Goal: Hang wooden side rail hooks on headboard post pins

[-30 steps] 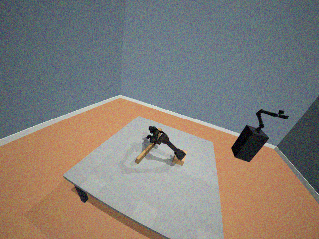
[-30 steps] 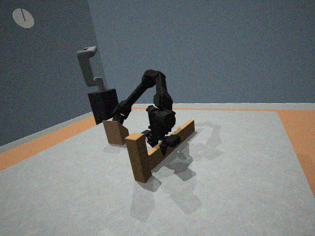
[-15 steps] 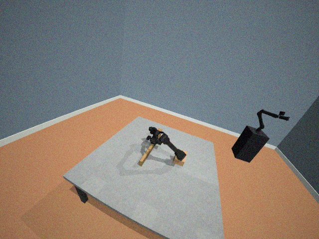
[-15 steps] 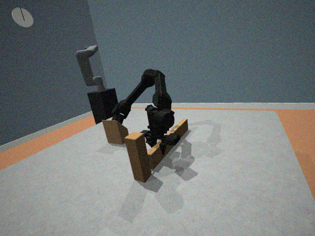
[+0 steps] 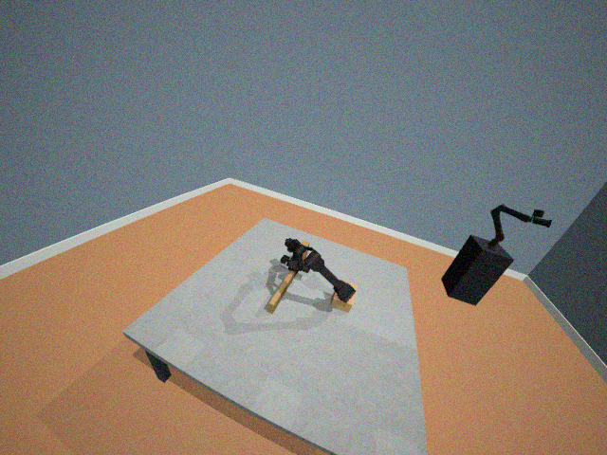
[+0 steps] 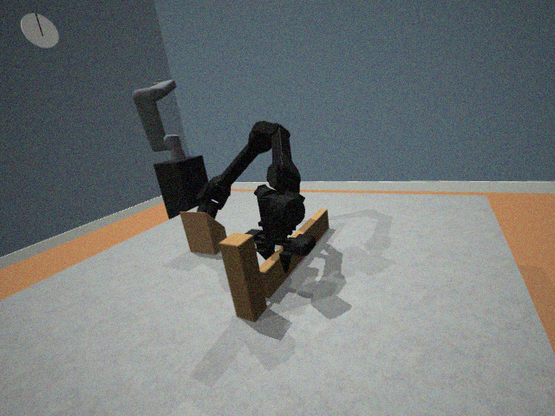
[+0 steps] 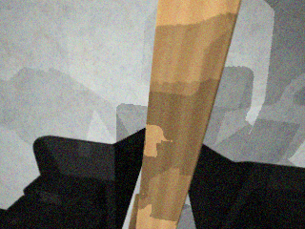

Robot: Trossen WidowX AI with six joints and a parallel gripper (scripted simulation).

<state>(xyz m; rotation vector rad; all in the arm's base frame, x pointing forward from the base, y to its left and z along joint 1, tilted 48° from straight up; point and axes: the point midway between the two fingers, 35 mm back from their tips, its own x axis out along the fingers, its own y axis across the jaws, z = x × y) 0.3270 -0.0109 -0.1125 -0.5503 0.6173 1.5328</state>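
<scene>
Now: gripper tip 140 mm to the left of the headboard post and 60 mm below it.
</scene>
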